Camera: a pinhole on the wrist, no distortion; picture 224 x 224 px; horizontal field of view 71.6 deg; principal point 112.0 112.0 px. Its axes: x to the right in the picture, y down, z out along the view. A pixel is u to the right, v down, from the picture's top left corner.
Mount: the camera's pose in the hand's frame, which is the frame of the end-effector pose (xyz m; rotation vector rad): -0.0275 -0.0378 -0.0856 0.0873 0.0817 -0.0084
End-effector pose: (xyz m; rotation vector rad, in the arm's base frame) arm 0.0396 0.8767 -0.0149 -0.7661 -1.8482 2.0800
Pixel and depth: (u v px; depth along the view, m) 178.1 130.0 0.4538
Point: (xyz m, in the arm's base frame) -0.3226 0.6880 -0.0137
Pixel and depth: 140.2 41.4 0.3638
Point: -0.1885 0.7333 0.2138
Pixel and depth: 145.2 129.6 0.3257
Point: -0.1486 0.7192 0.0123
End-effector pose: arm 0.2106 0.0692 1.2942 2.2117 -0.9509 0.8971
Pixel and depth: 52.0 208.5 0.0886
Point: 0.1786 0.0780 1.2497
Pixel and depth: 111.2 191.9 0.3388
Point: 0.2222 -0.1808 1.1548
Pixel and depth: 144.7 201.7 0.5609
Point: 0.2739 -0.4696 1.1514
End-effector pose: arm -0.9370 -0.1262 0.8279 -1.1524 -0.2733 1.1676
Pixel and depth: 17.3 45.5 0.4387
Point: -1.1462 -0.1240 1.2962
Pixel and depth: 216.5 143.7 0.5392
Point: -1.0849 0.4269 0.8614
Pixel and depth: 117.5 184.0 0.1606
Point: -1.0087 -0.0891 0.8482
